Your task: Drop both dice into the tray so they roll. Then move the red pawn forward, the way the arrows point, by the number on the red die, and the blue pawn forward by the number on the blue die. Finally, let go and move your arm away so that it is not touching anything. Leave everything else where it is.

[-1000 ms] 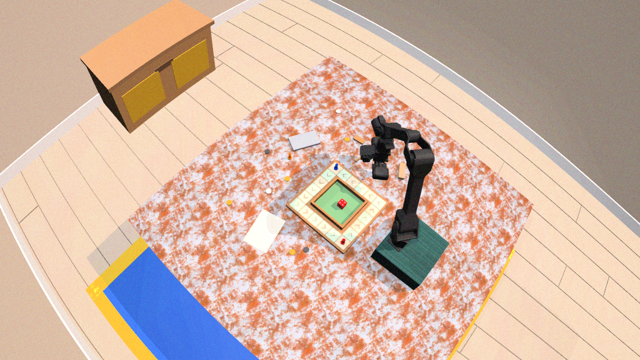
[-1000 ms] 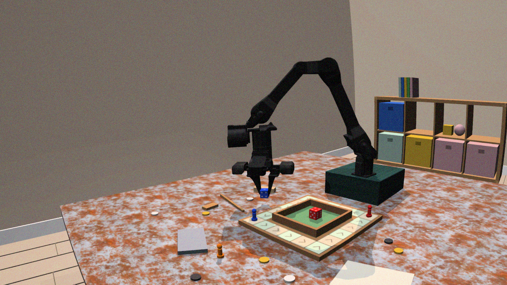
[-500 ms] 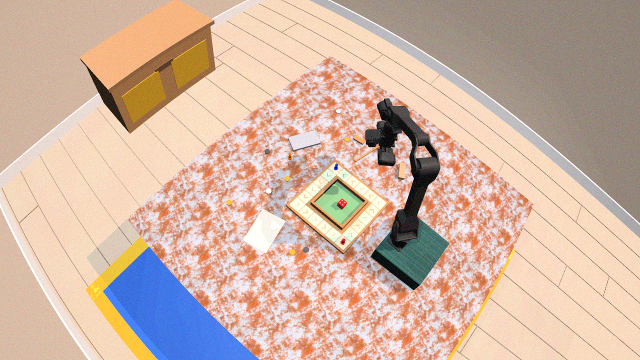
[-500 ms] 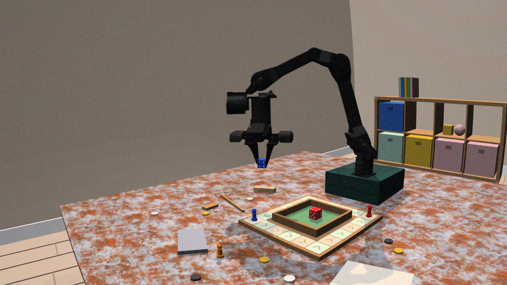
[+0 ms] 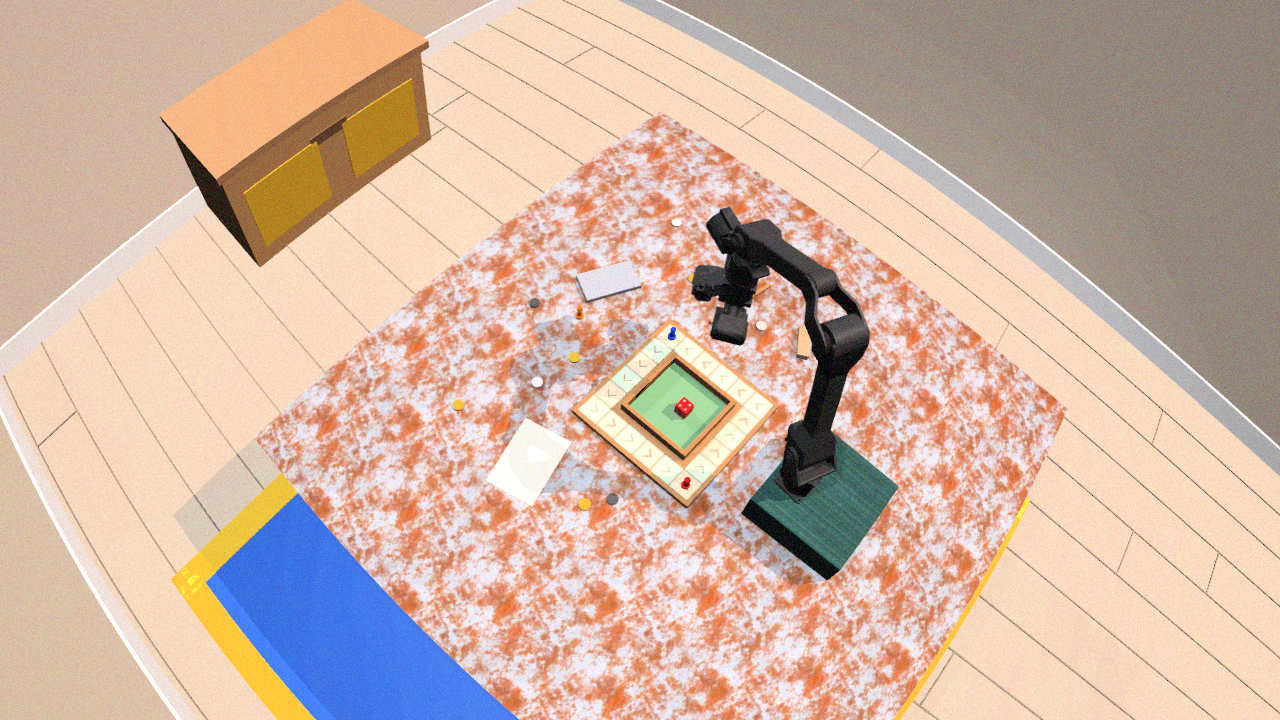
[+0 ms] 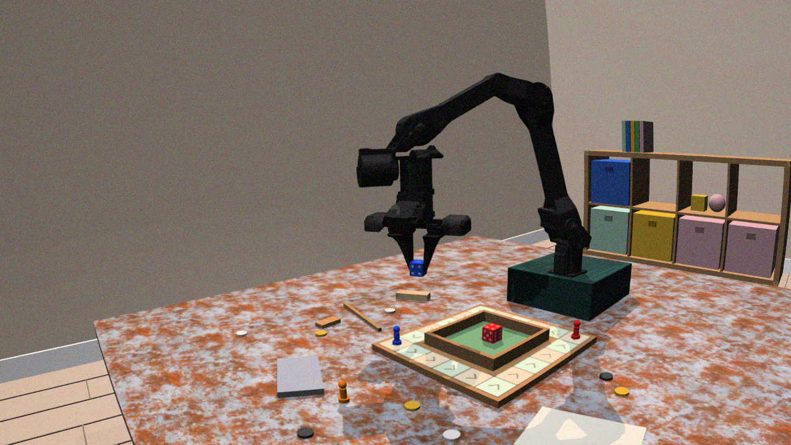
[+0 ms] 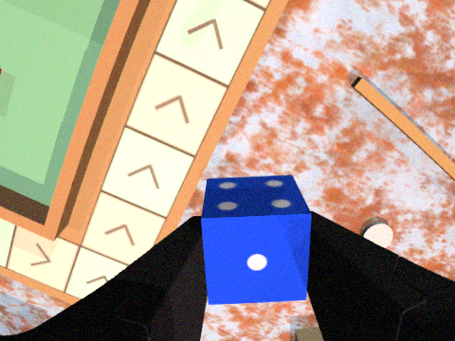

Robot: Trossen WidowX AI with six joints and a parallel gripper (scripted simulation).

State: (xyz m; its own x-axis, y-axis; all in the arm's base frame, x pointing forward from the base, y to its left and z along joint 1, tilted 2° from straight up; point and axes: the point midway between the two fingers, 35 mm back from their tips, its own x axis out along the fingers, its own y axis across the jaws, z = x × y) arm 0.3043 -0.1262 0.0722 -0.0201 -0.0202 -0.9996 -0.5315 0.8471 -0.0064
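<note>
Now: the red pawn 260 mm to the left of my gripper tip, 150 mm behind it and 90 mm below it. Round my gripper tip: stick (130 mm to the right, 120 mm below, 50 mm ahead); then green tray (150 mm to the left, 110 mm below, 30 mm behind); then blue pawn (90 mm below, 90 mm ahead, 50 mm to the left).
</note>
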